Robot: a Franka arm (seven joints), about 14 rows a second.
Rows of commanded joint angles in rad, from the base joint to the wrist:
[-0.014 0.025 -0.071 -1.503 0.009 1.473 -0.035]
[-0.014 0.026 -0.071 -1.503 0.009 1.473 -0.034]
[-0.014 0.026 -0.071 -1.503 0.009 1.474 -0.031]
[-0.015 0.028 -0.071 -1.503 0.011 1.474 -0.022]
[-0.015 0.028 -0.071 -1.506 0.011 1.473 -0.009]
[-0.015 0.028 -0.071 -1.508 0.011 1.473 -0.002]
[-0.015 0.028 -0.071 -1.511 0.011 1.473 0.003]
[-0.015 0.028 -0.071 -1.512 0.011 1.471 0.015]
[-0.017 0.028 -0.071 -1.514 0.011 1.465 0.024]
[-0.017 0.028 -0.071 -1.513 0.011 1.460 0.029]
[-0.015 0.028 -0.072 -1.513 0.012 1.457 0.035]
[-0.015 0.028 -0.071 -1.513 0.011 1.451 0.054]
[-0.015 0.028 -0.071 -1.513 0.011 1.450 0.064]
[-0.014 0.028 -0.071 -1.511 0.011 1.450 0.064]
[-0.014 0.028 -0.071 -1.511 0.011 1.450 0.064]
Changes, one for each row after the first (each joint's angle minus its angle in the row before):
[0.000 0.001 0.000 0.000 0.000 0.000 0.001]
[0.000 0.000 0.000 0.000 0.000 0.001 0.003]
[-0.001 0.002 0.000 0.000 0.002 0.000 0.009]
[0.000 0.000 0.000 -0.003 0.000 -0.001 0.013]
[0.000 0.000 0.000 -0.002 0.000 0.000 0.007]
[0.000 0.000 0.000 -0.003 0.000 0.000 0.005]
[0.000 0.000 0.000 -0.001 0.000 -0.002 0.012]
[-0.002 0.000 0.000 -0.002 0.000 -0.006 0.009]
[0.000 0.000 0.000 0.001 0.000 -0.005 0.005]
[0.002 0.000 -0.001 0.000 0.001 -0.003 0.006]
[0.000 0.000 0.001 0.000 -0.001 -0.006 0.019]
[0.000 0.000 0.000 0.000 0.000 -0.001 0.010]
[0.001 0.000 0.000 0.002 0.000 0.000 0.000]
[0.000 0.000 0.000 0.000 0.000 0.000 0.000]

